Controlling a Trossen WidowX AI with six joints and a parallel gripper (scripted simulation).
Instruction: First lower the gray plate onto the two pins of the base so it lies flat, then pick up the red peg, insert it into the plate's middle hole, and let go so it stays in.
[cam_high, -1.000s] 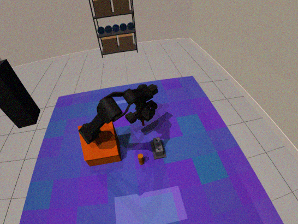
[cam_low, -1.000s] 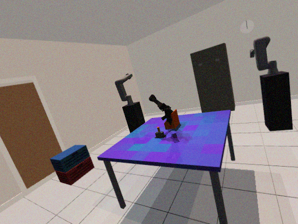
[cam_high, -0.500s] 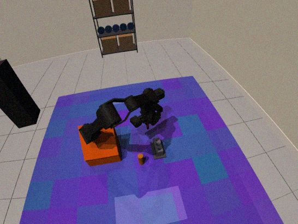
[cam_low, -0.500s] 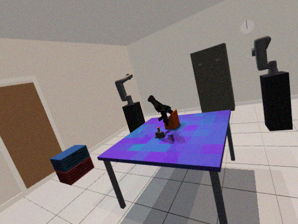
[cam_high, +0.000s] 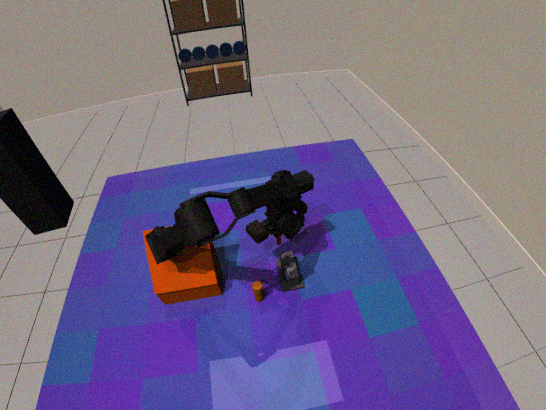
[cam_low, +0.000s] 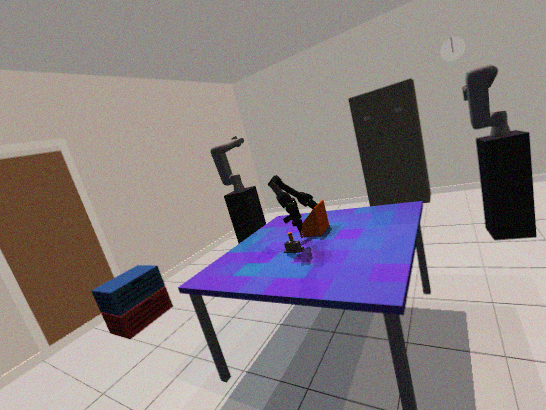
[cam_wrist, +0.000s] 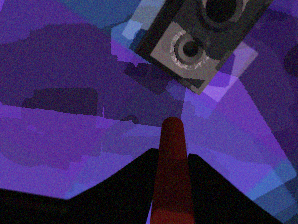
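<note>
The gray plate is 10 mm ahead of my gripper tip, 70 mm to the right of it and 70 mm below it. From my gripper tip the other things lie so: orange cylinder (100 mm behind, 130 mm to the right, 80 mm below); dark gray base (10 mm ahead, 70 mm to the right, 110 mm below); red peg (right at my gripper tip).
</note>
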